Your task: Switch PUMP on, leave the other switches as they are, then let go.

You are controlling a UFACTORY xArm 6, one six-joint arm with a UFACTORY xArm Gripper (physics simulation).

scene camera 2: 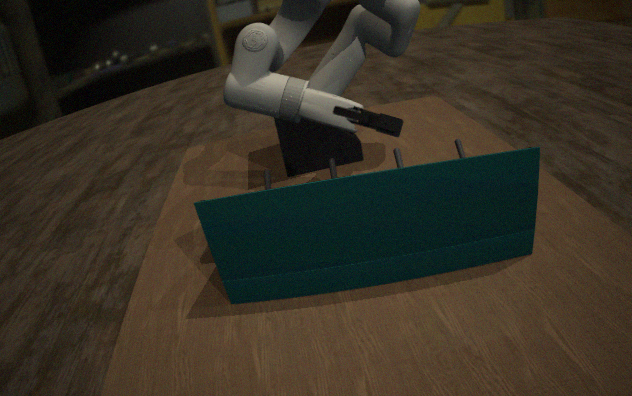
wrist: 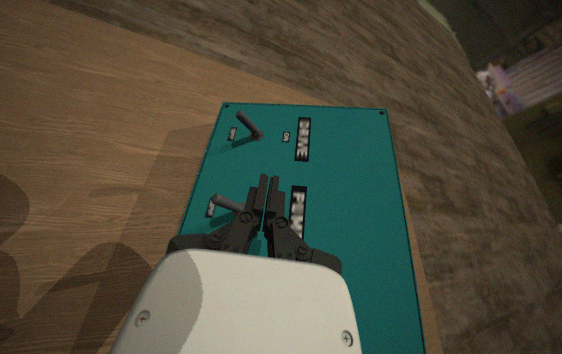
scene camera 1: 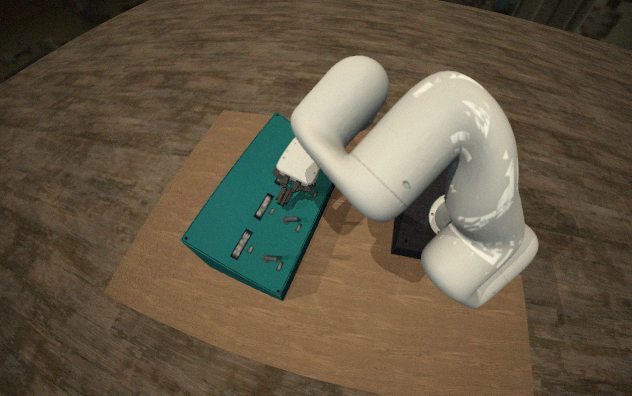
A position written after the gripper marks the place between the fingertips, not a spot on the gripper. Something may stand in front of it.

Observation:
In view: the gripper (scene camera 2: 400,128) and a teal switch panel (wrist: 337,165).
The gripper shows as well in the wrist view (wrist: 267,186) and in scene camera 1 (scene camera 1: 279,205).

